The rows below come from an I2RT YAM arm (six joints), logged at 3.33 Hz.
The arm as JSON. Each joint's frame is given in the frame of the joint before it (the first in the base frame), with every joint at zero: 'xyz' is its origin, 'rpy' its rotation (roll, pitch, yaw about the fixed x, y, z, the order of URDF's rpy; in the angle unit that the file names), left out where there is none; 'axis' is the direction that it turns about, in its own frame. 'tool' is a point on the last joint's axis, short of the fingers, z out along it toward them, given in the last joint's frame.
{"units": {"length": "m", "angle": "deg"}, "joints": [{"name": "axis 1", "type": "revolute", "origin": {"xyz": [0.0, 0.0, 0.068]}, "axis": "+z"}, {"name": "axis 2", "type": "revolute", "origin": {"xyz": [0.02, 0.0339, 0.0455], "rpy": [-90.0, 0.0, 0.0]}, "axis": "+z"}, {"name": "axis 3", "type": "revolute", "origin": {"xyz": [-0.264, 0.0, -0.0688], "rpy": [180.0, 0.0, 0.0]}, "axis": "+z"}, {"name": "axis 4", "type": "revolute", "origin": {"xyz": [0.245, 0.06, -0.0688]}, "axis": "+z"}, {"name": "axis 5", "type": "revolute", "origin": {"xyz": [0.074, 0.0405, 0.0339], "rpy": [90.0, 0.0, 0.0]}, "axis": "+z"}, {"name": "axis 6", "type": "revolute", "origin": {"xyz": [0.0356, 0.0, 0.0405], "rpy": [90.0, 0.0, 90.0]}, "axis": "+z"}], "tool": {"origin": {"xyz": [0.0, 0.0, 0.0], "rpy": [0.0, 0.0, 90.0]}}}
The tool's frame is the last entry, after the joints.
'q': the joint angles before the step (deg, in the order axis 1, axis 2, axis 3, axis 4, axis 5, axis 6). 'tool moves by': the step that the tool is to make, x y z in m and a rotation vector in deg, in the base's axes. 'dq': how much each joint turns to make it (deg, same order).
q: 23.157, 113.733, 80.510, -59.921, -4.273, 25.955
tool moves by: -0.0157, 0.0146, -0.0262, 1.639, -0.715, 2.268
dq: 3.086, 0.049, -6.369, 7.818, -1.224, 0.769
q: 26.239, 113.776, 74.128, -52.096, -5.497, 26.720
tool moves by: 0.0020, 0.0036, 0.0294, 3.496, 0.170, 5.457
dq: 0.072, -2.047, 4.249, -5.574, -3.081, -5.502
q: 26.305, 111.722, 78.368, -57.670, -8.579, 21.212
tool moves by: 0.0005, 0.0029, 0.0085, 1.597, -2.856, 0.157
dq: 0.368, -1.519, -0.100, 1.881, -0.153, 0.215
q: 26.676, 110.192, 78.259, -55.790, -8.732, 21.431
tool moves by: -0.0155, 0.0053, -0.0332, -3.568, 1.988, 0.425
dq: 2.179, 1.659, -5.738, 4.205, 2.252, 1.742
